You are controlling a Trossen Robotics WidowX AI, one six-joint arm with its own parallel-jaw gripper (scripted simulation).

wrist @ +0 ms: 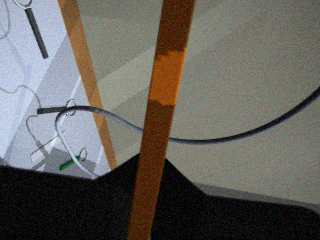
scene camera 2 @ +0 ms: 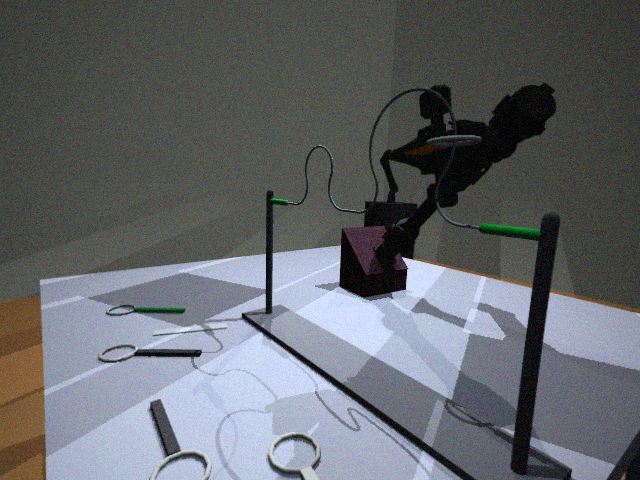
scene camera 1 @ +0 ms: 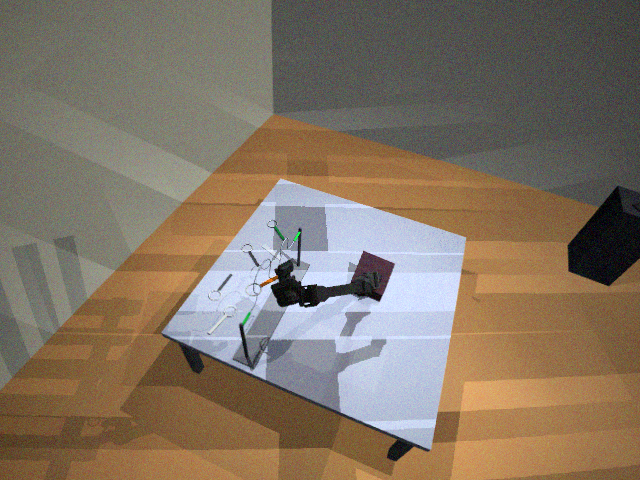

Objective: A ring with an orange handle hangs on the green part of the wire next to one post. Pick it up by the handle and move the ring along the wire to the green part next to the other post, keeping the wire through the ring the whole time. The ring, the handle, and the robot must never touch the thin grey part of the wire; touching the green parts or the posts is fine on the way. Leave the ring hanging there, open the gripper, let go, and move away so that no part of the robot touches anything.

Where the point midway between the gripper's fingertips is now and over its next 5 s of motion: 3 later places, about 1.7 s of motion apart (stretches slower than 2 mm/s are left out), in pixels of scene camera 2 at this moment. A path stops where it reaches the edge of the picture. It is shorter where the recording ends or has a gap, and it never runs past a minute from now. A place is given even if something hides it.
The gripper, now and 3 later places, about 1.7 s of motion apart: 388,156; 393,176; 410,188; 432,183
